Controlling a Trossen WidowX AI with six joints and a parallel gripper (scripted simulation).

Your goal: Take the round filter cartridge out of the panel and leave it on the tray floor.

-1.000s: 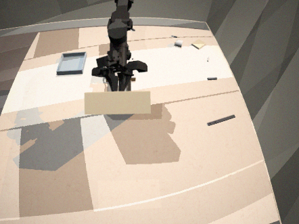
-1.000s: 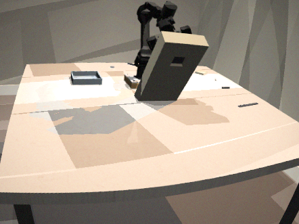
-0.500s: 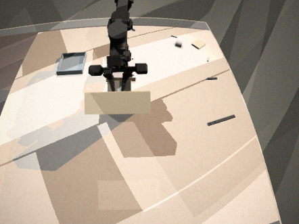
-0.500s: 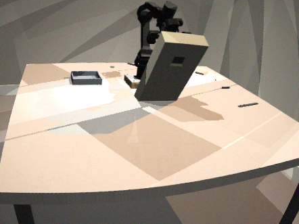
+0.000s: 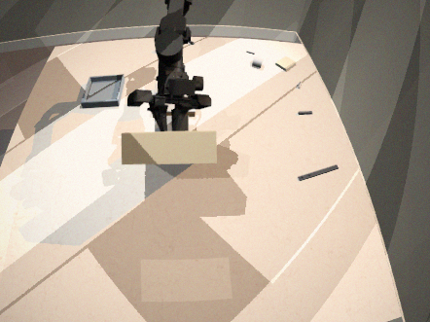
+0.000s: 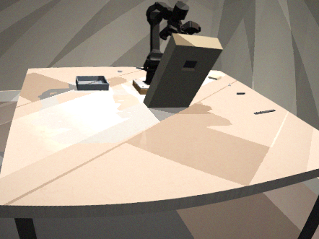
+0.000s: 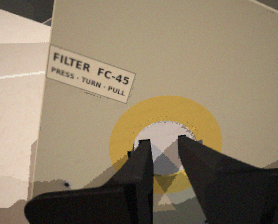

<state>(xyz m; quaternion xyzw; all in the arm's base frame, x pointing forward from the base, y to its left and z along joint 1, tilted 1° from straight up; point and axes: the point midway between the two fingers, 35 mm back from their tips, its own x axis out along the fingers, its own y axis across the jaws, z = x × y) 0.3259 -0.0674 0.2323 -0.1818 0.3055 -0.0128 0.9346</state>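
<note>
My gripper tip is 40 mm past the service panel, 10 mm to the right of it and 80 mm above it. From my gripper tip the other things lie so: round filter cartridge: 10 mm ahead, 10 mm below; blue-grey tray: 460 mm behind, 200 mm to the right, 240 mm below.
</note>
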